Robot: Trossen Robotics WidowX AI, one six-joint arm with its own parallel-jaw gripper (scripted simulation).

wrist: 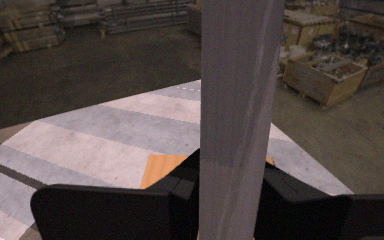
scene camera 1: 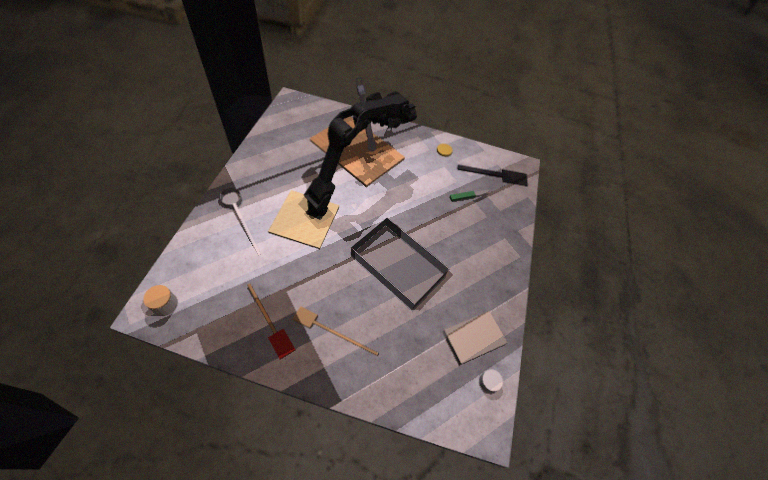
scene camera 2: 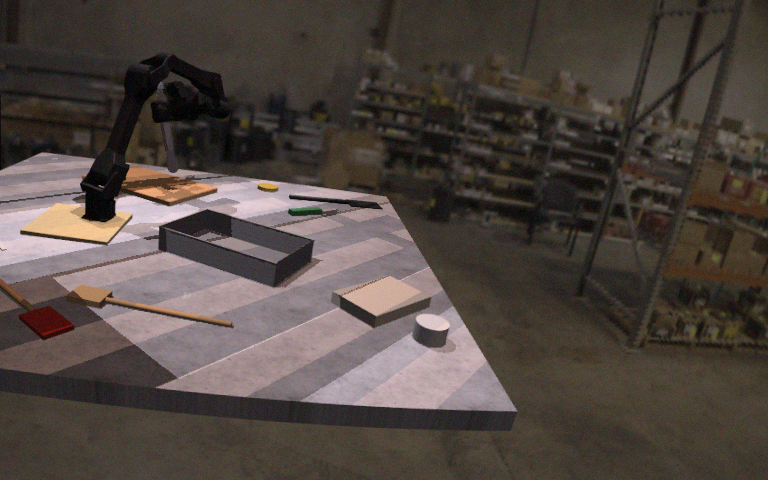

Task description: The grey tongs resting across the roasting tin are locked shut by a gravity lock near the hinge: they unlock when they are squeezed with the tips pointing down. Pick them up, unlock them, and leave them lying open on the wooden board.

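Scene camera 1 and scene camera 2 show a tan block; in the wrist view the block is out of frame. The tan block (scene camera 1: 480,335) and (scene camera 2: 389,293): the same spot. A roasting tin (scene camera 1: 410,258) and (scene camera 2: 252,250): likewise the same spot on the tin.
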